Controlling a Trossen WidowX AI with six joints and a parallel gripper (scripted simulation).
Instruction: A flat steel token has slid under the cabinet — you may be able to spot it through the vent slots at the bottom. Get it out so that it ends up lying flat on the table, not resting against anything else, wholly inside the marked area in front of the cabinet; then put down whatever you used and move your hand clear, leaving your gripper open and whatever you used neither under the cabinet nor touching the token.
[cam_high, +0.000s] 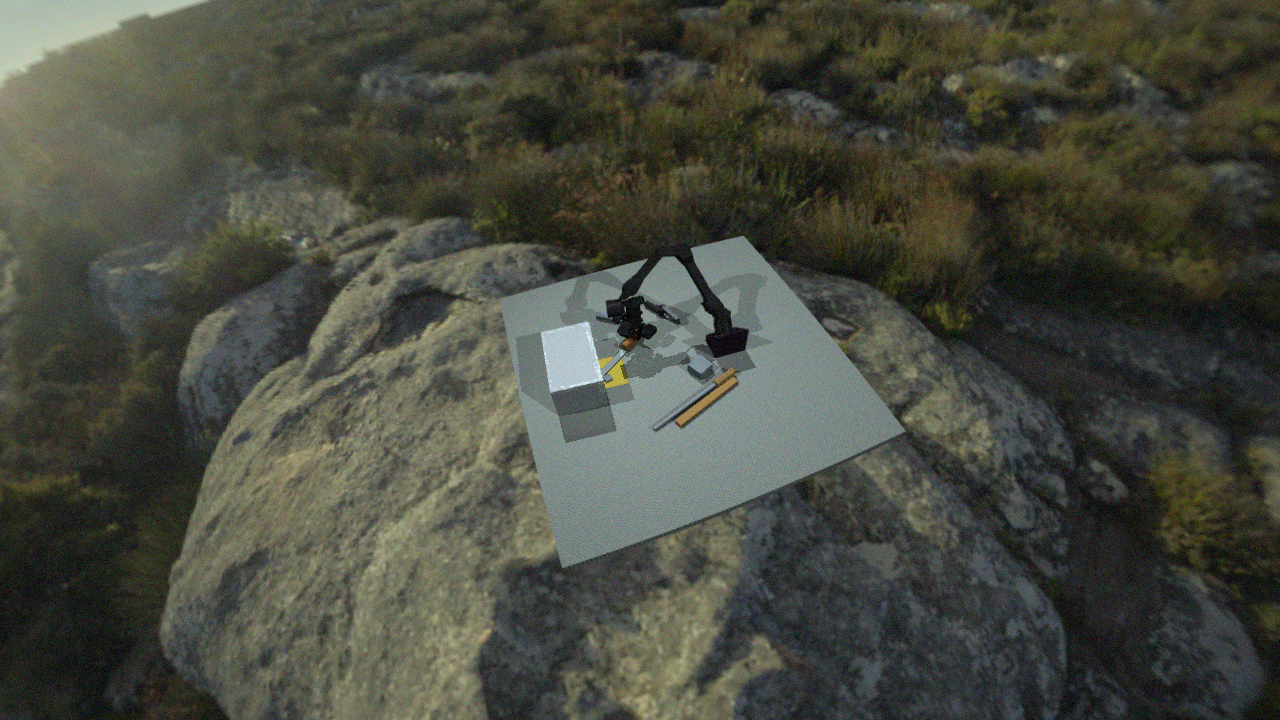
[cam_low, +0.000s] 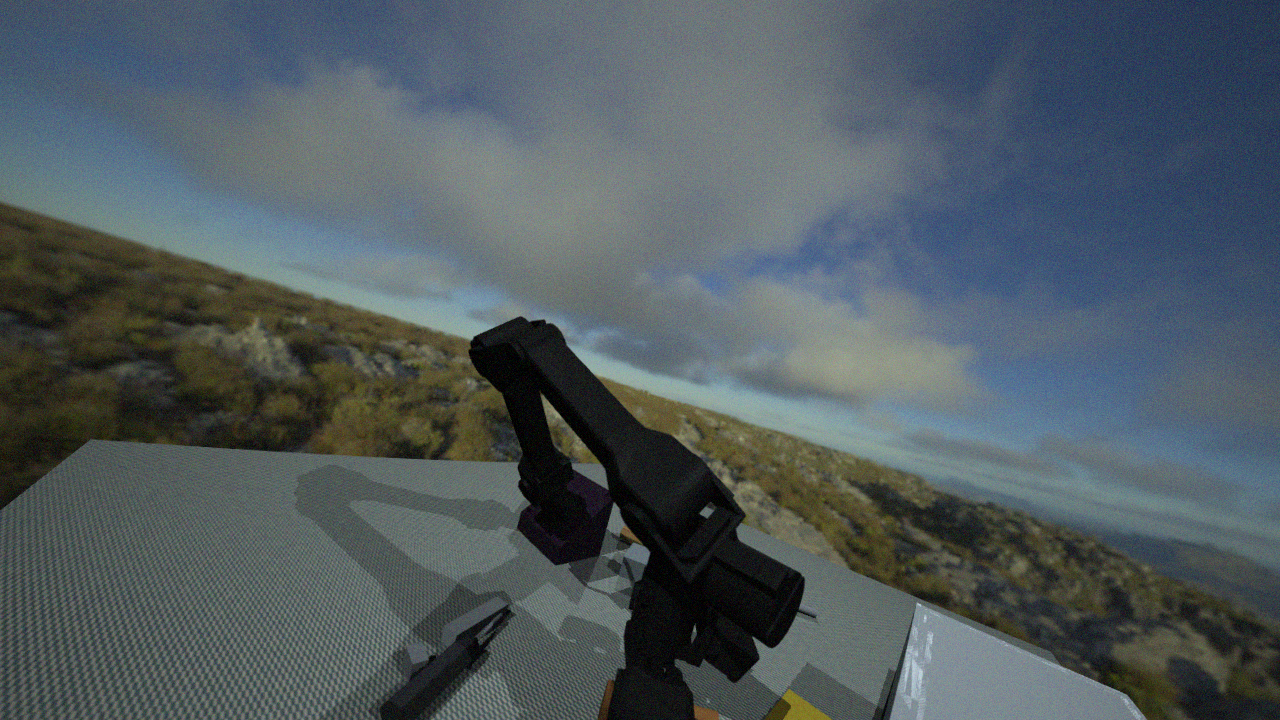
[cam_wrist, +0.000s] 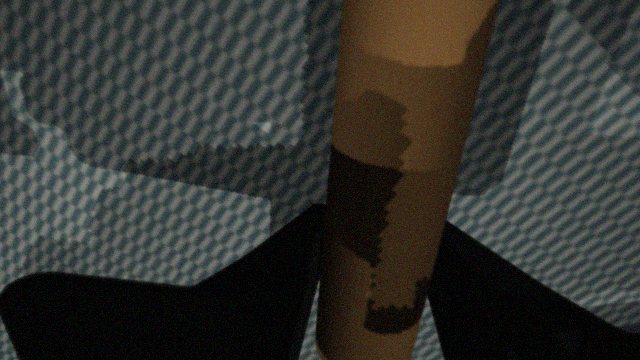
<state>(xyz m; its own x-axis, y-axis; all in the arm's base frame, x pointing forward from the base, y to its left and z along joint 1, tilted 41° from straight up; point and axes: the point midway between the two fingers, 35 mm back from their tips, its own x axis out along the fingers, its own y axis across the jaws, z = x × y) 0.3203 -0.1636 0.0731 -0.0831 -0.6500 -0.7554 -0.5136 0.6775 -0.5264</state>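
Now: gripper tip 170 mm past the small grey cube and 130 mm to the left of it. The rest, counted from my gripper tip: grey bar: 190 mm behind, 50 mm to the right; then grey block: 260 mm to the left, 170 mm behind, 10 mm above; then wooden stick: 400 mm to the left, 120 mm behind.
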